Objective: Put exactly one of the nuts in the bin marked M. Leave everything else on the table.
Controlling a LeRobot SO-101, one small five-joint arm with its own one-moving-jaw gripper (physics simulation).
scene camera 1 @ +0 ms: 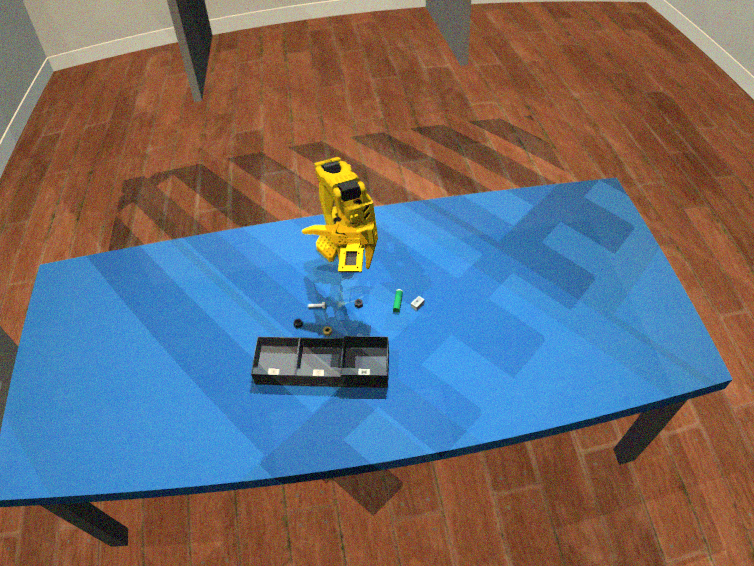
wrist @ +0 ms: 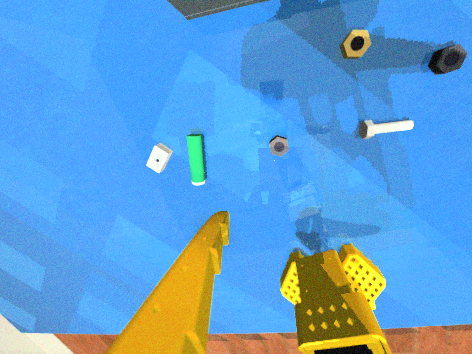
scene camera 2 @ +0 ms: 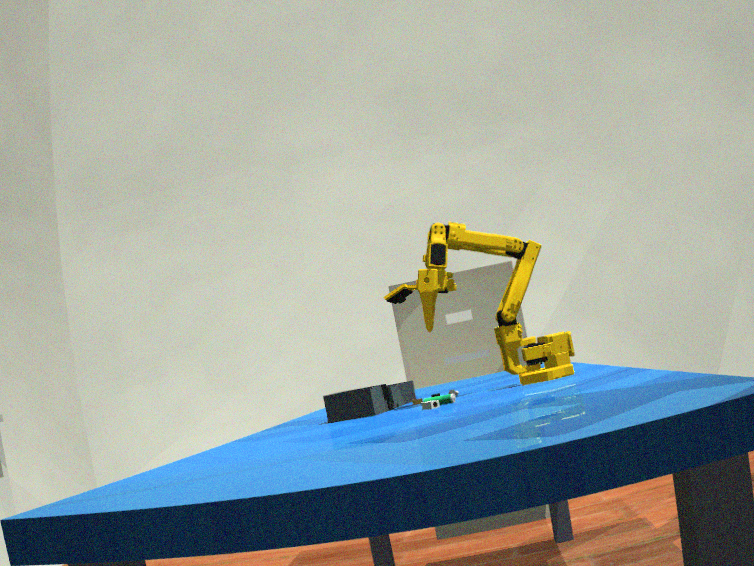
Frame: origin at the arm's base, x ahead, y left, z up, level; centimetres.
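Seen in the pictures: hand at its tool point: (scene camera 1: 366,266) (wrist: 228,223) (scene camera 2: 430,329); arm's base at its link origin: (wrist: 323,264) (scene camera 2: 536,381).
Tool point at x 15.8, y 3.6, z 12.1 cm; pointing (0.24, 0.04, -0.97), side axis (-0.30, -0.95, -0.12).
Observation:
Offsets run from my tool point to a thing's top centre. "spot": to the spot under its first point.
A brass nut @[dz -11.3, dx +5.0, dy -9.2 cm] (scene camera 1: 324,330) (wrist: 346,46), a black nut @[dz -11.3, dx +2.0, dy -14.8 cm] (scene camera 1: 297,323) (wrist: 438,62) and a smaller grey-brown nut @[dz -11.3, dx -0.6, dy -2.1 cm] (scene camera 1: 358,303) (wrist: 273,145) lie apart on the blue table. The bin marked M @[spot: dz -9.8, dx +18.8, dy -2.5 cm] (scene camera 1: 371,381) is the right-hand compartment of the black tray in scene camera 1. A dark corner of the tray @[spot: dz -11.2, dx +10.7, dy -0.5 cm] (wrist: 215,7) shows at the top of the wrist view. My gripper (scene camera 1: 338,248) (scene camera 2: 408,314) (wrist: 275,234) is open and empty, its fixed jaw pointing down high above the table. The small nut shows beyond the tips in the wrist view.
A white bolt @[dz -10.8, dx -1.6, dy -10.6 cm] (scene camera 1: 316,305) (wrist: 390,127) lies among the nuts. A green cylinder @[dz -10.7, dx +0.3, dy +5.8 cm] (scene camera 1: 397,300) (scene camera 2: 439,399) (wrist: 196,159) and a white block @[dz -11.0, dx +1.7, dy +9.6 cm] (scene camera 1: 417,302) (scene camera 2: 430,404) (wrist: 159,158) lie on the other side of the small nut. Two more compartments adjoin bin M.

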